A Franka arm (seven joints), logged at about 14 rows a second.
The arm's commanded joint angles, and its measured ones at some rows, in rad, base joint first. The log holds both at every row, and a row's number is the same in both.
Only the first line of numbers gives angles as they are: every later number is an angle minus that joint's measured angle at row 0.
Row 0, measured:
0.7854 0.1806 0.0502 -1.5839 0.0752 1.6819 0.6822
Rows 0 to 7, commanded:
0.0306 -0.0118 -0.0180 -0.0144 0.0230 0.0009 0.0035
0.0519 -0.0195 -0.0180 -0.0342 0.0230 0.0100 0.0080
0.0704 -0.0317 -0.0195 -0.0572 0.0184 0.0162 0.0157
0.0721 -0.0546 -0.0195 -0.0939 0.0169 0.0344 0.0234
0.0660 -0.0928 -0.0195 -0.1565 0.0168 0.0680 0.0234
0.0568 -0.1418 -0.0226 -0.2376 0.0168 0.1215 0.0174
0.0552 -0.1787 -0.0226 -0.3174 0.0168 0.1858 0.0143
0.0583 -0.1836 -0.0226 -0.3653 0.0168 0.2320 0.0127
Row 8, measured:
0.0549 -0.0781 -0.0137 -0.1804 0.0058 0.1229 0.0086
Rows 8 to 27, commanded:
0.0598 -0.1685 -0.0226 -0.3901 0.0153 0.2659 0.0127
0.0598 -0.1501 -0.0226 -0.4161 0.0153 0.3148 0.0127
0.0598 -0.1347 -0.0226 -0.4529 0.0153 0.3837 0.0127
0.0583 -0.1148 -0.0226 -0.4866 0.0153 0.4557 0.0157
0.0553 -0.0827 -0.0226 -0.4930 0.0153 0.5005 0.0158
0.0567 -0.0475 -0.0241 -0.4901 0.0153 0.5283 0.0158
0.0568 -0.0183 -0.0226 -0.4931 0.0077 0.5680 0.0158
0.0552 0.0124 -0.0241 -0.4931 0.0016 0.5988 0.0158
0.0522 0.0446 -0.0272 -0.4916 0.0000 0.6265 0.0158
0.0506 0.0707 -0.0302 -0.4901 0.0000 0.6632 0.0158
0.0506 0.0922 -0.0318 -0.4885 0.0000 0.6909 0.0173
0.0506 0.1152 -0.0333 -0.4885 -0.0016 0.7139 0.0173
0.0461 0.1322 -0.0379 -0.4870 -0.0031 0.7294 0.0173
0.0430 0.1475 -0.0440 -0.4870 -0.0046 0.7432 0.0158
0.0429 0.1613 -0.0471 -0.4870 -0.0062 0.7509 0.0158
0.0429 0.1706 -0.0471 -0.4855 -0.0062 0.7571 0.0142
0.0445 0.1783 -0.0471 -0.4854 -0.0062 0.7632 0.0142
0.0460 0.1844 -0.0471 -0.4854 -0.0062 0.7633 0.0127
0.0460 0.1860 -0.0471 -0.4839 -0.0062 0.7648 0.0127
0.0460 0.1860 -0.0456 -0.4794 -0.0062 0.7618 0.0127
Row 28, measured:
0.0495 0.1829 -0.0520 -0.4915 0.0026 0.7551 0.0083
